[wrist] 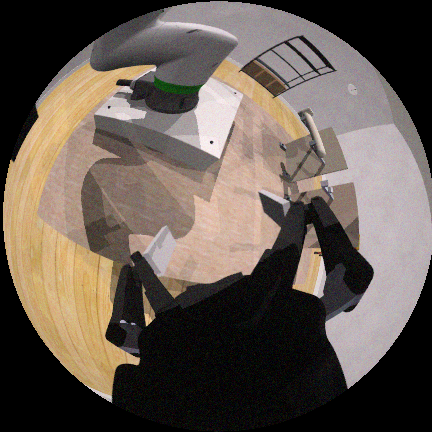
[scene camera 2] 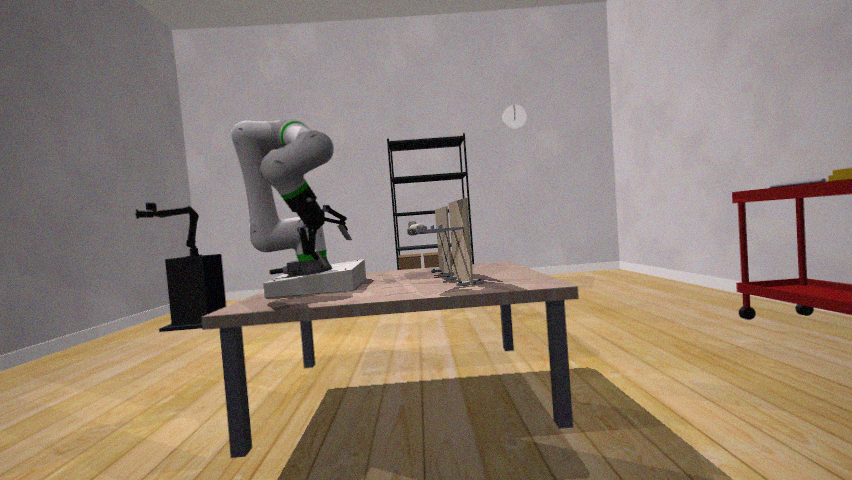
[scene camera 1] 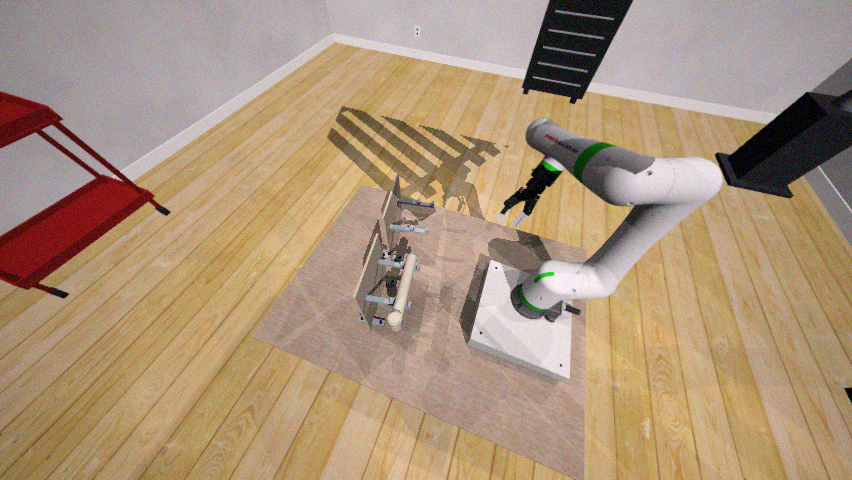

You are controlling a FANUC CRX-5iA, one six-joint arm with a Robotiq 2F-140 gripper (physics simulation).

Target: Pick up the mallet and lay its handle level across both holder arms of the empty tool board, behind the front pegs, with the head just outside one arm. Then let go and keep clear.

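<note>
The mallet point(scene camera 1: 407, 283) point(scene camera 2: 415, 228) point(wrist: 314, 131) has a pale handle lying across the two holder arms of one tool board point(scene camera 1: 368, 275) point(scene camera 2: 441, 235) point(wrist: 337, 150). Its head, at the near end in scene camera 1, is just outside one arm. The empty tool board point(scene camera 1: 389, 215) point(scene camera 2: 460, 244) point(wrist: 347, 215) stands beside it, farther back in scene camera 1; its two arms stick out toward the robot's side. My gripper point(scene camera 1: 510, 217) point(scene camera 2: 332, 245) point(wrist: 214, 218) is open and empty, in the air above the table on the robot's side, well apart from both boards and the mallet.
The robot's white base block point(scene camera 1: 518, 351) point(scene camera 2: 313, 288) point(wrist: 165, 145) stands on the table point(scene camera 1: 310, 321) point(scene camera 2: 387, 305). Beyond the table are a red cart point(scene camera 1: 77, 220) point(scene camera 2: 792, 292), a shelf rack point(scene camera 2: 426, 143) and a black pedestal point(scene camera 1: 775, 149) point(scene camera 2: 193, 292).
</note>
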